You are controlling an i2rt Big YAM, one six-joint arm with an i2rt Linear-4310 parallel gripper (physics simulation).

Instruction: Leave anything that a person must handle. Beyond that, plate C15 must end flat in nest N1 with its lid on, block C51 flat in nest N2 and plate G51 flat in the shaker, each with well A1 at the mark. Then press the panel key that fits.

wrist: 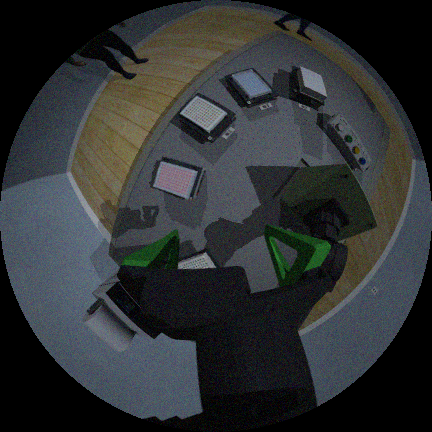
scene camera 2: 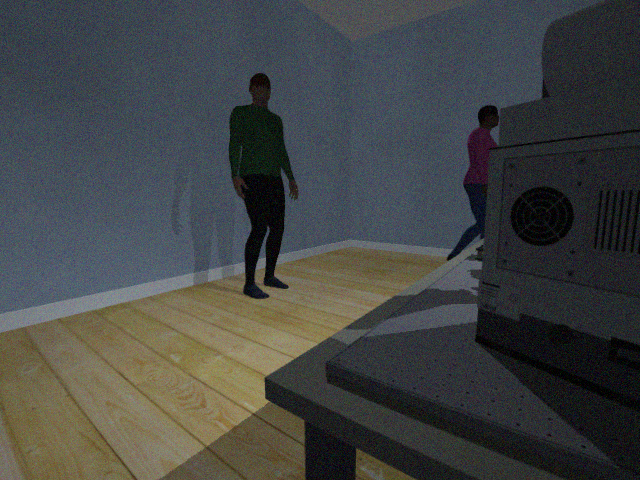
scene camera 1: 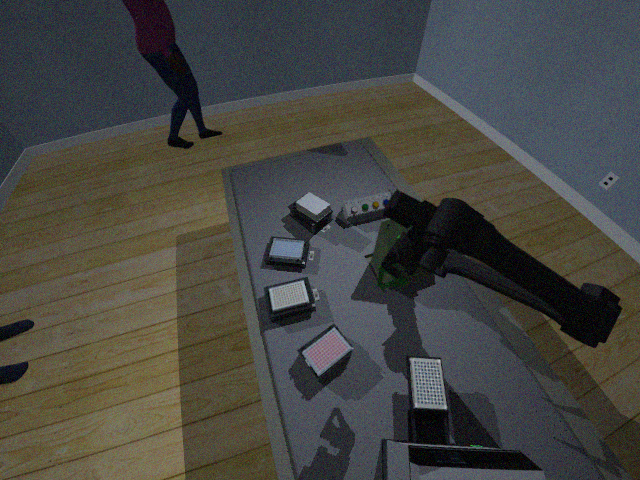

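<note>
My gripper is open and empty, with green fingers, high over the table. A pink-welled plate sits on a dark holder. A white-welled plate and a pale blue plate sit on dark bases with small tags. A white-topped piece stands on a farther base. Another white-welled plate is on a tall dark stand, partly hidden in the wrist view. The key panel has white, green, yellow and blue keys. Plate labels and well A1 marks are unreadable.
A green upright board stands beside the arm. A large instrument stands at one table end. One person wears green; another wears pink. Both stand beyond the table.
</note>
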